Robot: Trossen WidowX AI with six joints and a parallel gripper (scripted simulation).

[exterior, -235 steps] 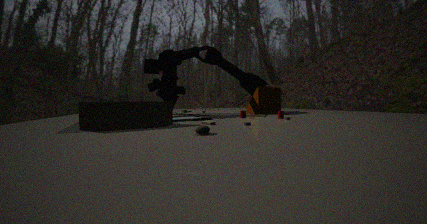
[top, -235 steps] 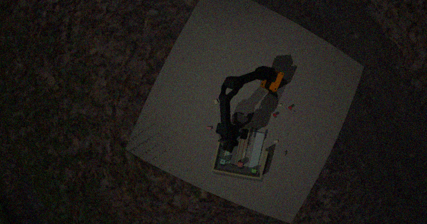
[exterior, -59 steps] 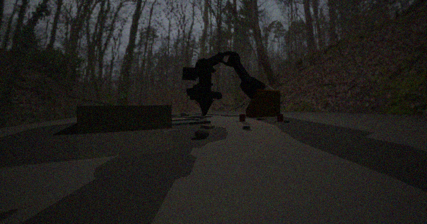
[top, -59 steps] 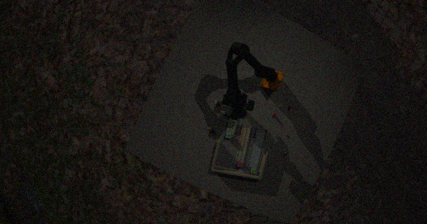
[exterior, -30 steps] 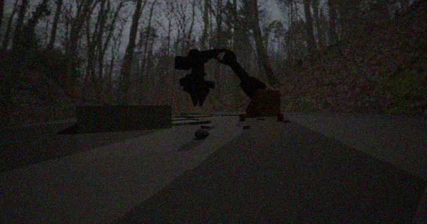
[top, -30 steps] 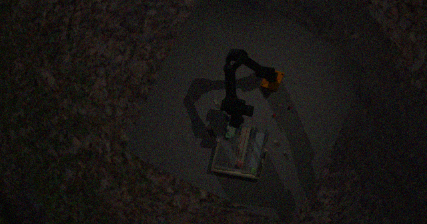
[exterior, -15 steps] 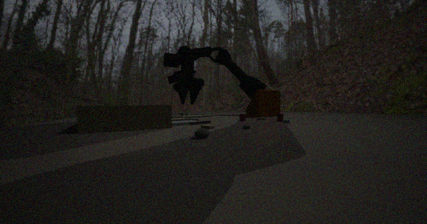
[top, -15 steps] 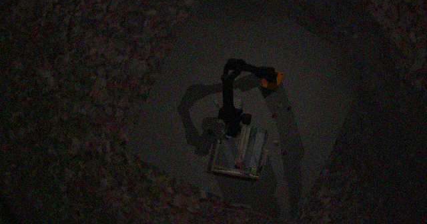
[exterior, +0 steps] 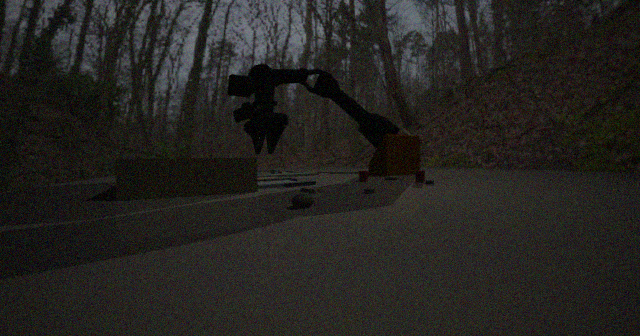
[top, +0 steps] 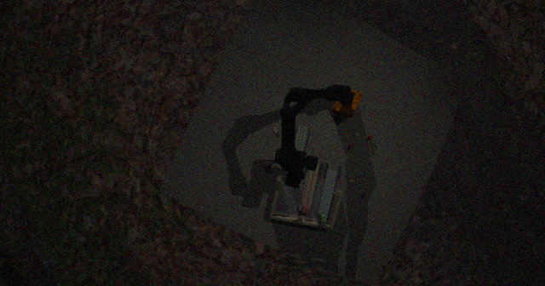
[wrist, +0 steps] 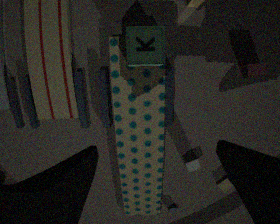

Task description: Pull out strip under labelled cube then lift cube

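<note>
The red-lined strip is 11 cm ahead of my gripper tip, 13 cm to the left of it and 6 cm below it. Round my gripper tip: grey pebble (5 cm ahead, 42 cm to the left, 6 cm below).
</note>
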